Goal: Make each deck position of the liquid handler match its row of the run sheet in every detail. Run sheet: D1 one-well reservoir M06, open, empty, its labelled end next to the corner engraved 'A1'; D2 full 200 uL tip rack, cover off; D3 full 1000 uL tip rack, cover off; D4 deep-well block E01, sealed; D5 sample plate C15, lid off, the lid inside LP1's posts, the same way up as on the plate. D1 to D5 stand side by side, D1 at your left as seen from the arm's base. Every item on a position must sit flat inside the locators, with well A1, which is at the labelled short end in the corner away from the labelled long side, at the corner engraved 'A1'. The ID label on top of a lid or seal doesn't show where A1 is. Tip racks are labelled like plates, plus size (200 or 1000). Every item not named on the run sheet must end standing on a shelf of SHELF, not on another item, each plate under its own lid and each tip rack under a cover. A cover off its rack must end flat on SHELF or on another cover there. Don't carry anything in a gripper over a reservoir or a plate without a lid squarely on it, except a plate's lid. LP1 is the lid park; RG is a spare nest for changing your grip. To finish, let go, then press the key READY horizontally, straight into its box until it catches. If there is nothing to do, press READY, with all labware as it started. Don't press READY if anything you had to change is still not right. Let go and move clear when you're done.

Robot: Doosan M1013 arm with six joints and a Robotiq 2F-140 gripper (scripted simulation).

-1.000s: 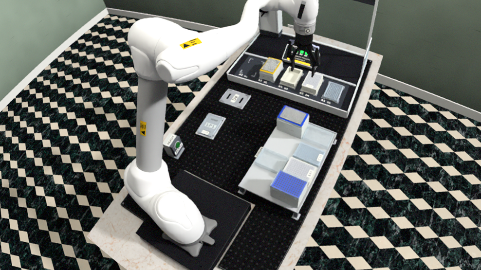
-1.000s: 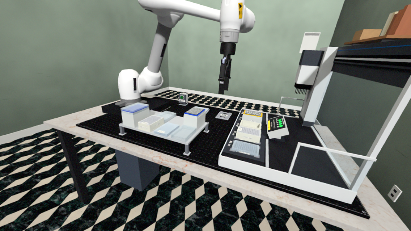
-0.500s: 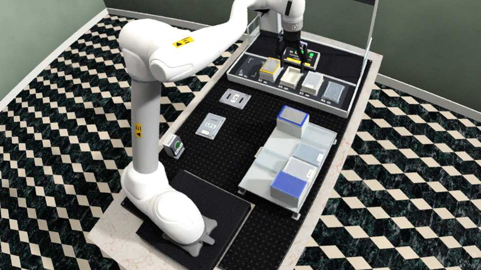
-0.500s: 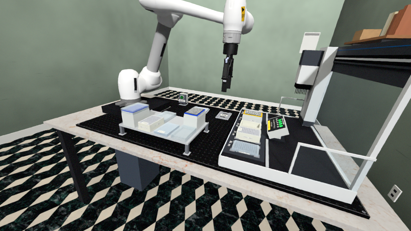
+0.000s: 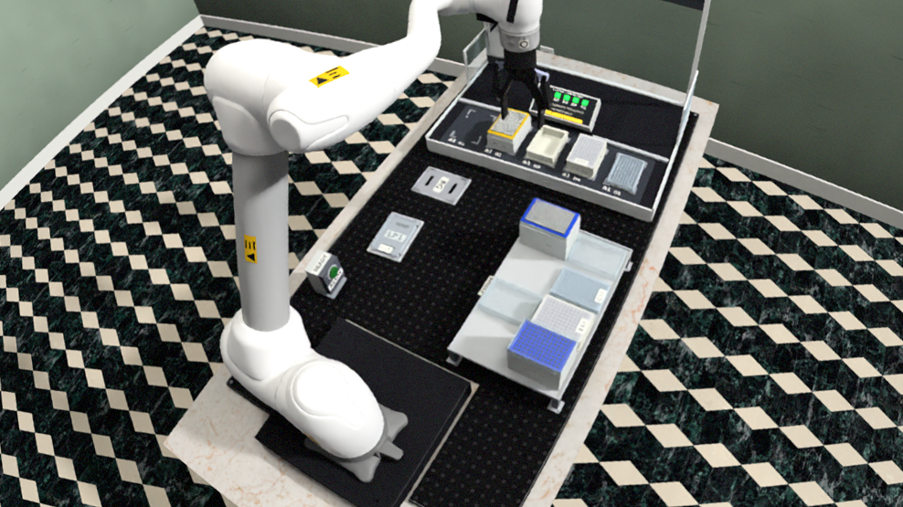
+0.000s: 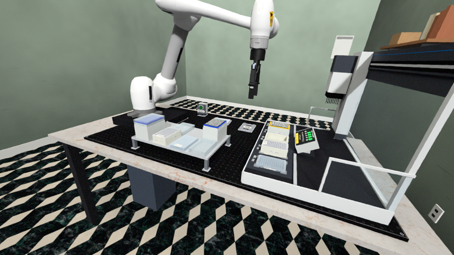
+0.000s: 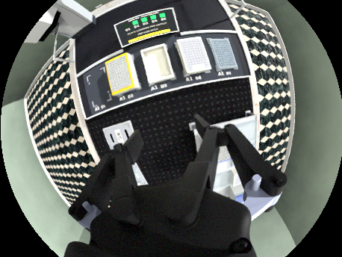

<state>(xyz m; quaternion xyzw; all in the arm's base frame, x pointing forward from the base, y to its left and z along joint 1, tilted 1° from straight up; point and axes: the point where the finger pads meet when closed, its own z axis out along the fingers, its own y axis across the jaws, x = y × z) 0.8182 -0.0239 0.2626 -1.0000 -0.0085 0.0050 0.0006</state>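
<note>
My hand is 160 mm short of the white one-well reservoir and 250 mm above it. Also, from my hand: yellow-rimmed tip rack (160 mm ahead, 120 mm to the left, 220 mm below); then clear plate (170 mm ahead, 250 mm to the right, 260 mm below); then blue-rimmed tip rack (160 mm behind, 140 mm to the right, 180 mm below).
</note>
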